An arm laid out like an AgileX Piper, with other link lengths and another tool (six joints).
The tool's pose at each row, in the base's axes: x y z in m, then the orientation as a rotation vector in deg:
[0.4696 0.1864 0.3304 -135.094 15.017 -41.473]
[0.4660 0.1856 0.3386 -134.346 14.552 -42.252]
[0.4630 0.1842 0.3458 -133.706 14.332 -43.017]
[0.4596 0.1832 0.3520 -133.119 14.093 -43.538]
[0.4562 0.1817 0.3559 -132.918 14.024 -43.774]
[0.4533 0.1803 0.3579 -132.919 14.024 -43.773]
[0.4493 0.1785 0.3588 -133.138 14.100 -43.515]
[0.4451 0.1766 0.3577 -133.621 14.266 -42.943]
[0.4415 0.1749 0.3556 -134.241 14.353 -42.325]
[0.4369 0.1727 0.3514 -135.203 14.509 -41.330]
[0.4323 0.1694 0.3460 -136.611 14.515 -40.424]
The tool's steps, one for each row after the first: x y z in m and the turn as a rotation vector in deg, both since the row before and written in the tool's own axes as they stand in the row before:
[0.0008 -0.0046 -0.0077 0.721 0.536 -0.340]
[0.0012 -0.0036 -0.0070 0.548 0.577 -0.207]
[0.0004 -0.0033 -0.0063 0.537 0.394 -0.158]
[-0.0004 -0.0015 -0.0052 0.171 0.179 -0.065]
[-0.0009 -0.0003 -0.0037 -0.001 -0.001 0.000]
[-0.0022 0.0007 -0.0039 -0.187 -0.196 0.072]
[-0.0032 0.0020 -0.0028 -0.412 -0.433 0.157]
[-0.0033 0.0026 -0.0017 -0.512 -0.505 0.079]
[-0.0049 0.0043 -0.0012 -0.800 -0.799 0.144]
[-0.0050 0.0060 -0.0009 -1.191 -0.828 -0.113]

